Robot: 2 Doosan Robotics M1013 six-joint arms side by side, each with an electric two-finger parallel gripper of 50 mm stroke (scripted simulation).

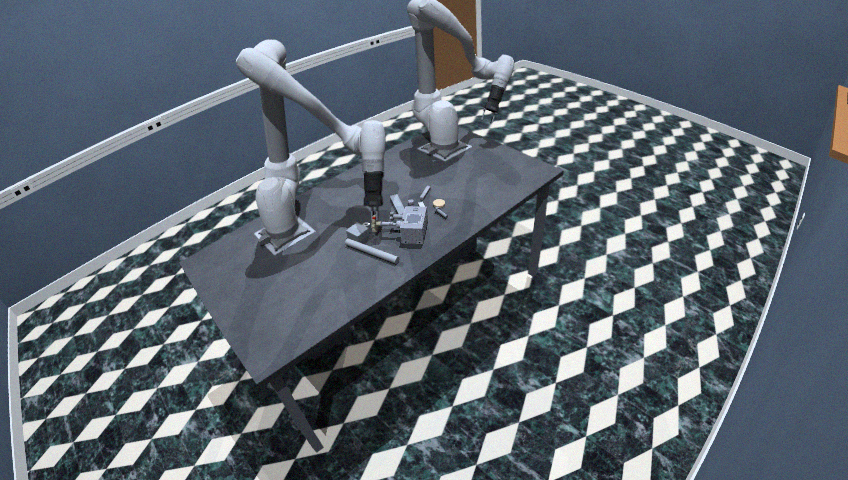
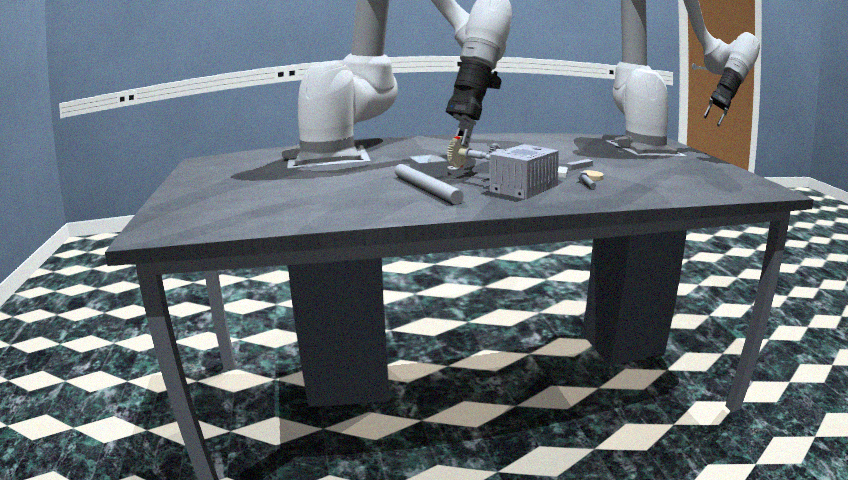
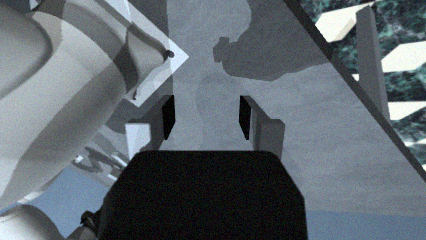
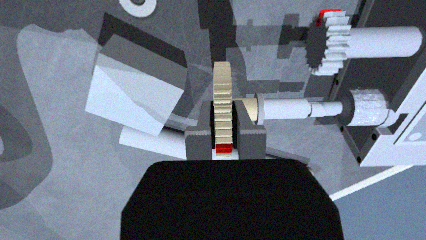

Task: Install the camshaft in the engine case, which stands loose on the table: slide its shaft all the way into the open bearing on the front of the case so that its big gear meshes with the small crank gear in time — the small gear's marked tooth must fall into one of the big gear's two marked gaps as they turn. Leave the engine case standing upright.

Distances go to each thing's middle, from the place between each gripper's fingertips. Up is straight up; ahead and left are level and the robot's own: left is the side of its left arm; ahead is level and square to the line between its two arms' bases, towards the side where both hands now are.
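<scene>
Small crank gear [image 4: 327,43]: from my right hand [image 2: 460,145], 70 mm to the left, 20 mm ahead, 30 mm below. Grey block [image 4: 131,85]: from my right hand, 70 mm to the right, 50 mm behind, 70 mm below.
My left hand [image 2: 711,121]: 230 mm short of the small crank gear, 890 mm to the left of it, 80 mm above it. Grey block, from my left hand: 160 mm ahead, 1030 mm to the right, 130 mm below. By its middle, the grey block is nearer to my right hand than to my left hand.
</scene>
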